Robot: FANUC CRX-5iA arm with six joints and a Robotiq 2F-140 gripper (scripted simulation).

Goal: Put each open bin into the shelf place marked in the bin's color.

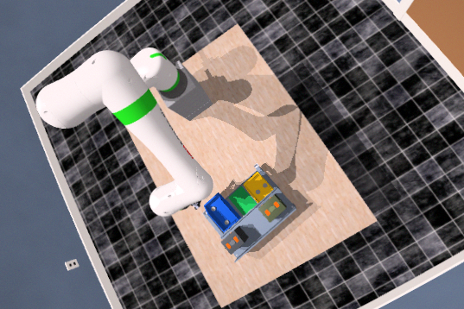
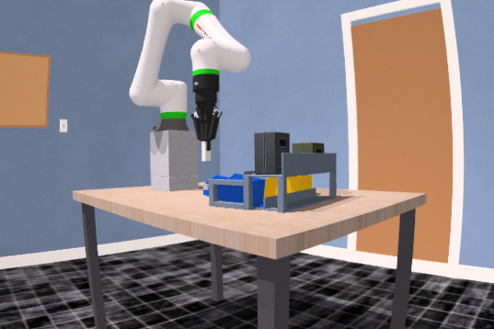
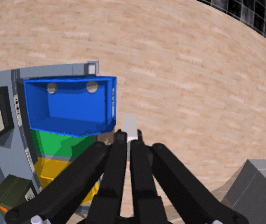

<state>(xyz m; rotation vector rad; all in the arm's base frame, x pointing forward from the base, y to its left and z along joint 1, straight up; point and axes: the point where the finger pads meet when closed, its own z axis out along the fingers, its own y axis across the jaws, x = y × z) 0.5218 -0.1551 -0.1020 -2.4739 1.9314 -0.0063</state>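
Now: the blue bin 12 cm below my hand, 11 cm ahead of it and 3 cm to the left of it. The rest, counted from my hand: yellow bin: 26 cm to the left, 13 cm below, 11 cm ahead; then dark box: 26 cm ahead, 6 cm to the left, 1 cm below.
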